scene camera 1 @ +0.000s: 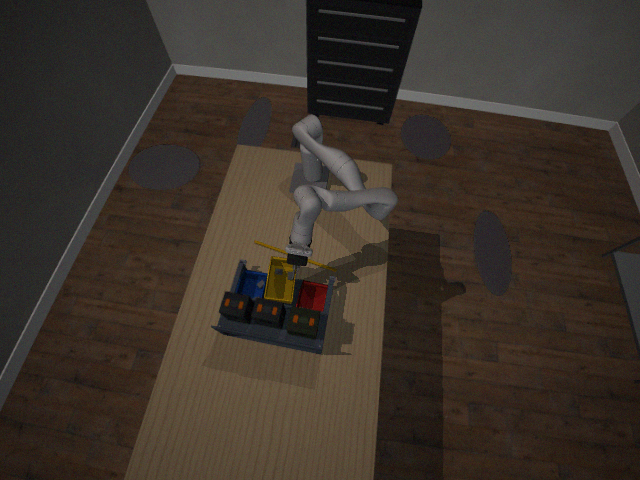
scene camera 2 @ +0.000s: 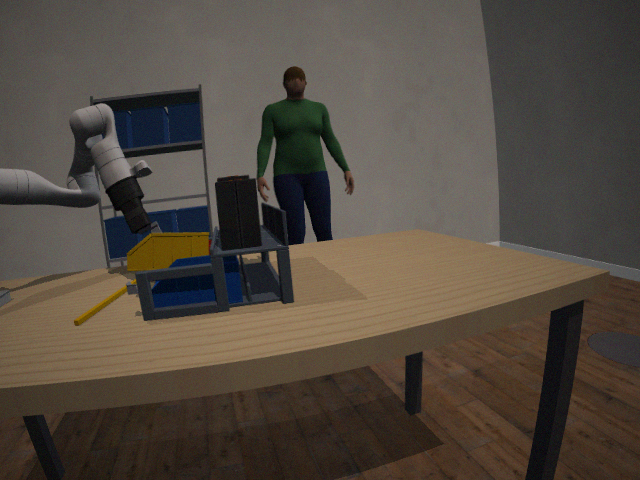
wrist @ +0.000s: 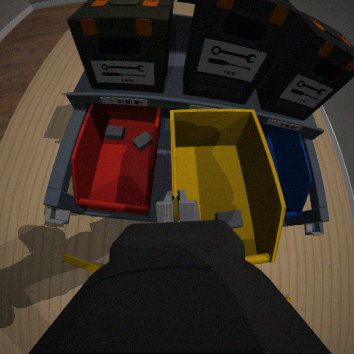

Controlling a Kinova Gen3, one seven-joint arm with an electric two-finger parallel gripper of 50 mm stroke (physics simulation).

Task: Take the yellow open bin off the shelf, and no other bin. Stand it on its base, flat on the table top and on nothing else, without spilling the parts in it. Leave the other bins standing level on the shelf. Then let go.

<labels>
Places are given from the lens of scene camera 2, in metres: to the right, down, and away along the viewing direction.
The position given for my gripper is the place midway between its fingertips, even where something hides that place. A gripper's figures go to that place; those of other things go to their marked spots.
my gripper (scene camera 2: 165, 249): -0.35, 0.02, 0.81
yellow open bin (scene camera 2: 158, 250): -0.32, 0.02, 0.72
blue bin (scene camera 2: 197, 289): -0.21, 0.09, 0.64
The marked spots on the yellow open bin and the blue bin are 0.15 m apart.
</labels>
